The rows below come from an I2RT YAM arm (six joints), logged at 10 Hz.
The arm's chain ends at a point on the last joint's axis. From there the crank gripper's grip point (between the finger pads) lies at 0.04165 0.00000 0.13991 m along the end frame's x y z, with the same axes.
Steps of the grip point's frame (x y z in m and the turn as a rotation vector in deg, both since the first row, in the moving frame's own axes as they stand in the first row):
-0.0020, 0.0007, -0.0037, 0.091, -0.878, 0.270
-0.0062, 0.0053, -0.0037, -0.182, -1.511, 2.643
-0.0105, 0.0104, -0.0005, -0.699, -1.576, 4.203
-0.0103, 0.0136, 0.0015, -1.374, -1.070, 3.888
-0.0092, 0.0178, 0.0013, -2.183, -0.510, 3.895
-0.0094, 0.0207, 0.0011, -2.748, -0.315, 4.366
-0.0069, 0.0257, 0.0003, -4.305, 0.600, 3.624
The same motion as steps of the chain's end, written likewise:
0.0001, 0.0007, -0.0043, 0.091, -0.878, 0.270
-0.0024, 0.0030, -0.0047, -0.182, -1.511, 2.643
-0.0065, 0.0058, -0.0016, -0.699, -1.576, 4.203
-0.0075, 0.0075, 0.0008, -1.374, -1.070, 3.888
-0.0077, 0.0097, 0.0011, -2.183, -0.510, 3.895
-0.0083, 0.0109, 0.0011, -2.748, -0.315, 4.366
-0.0079, 0.0125, 0.0012, -4.305, 0.600, 3.624

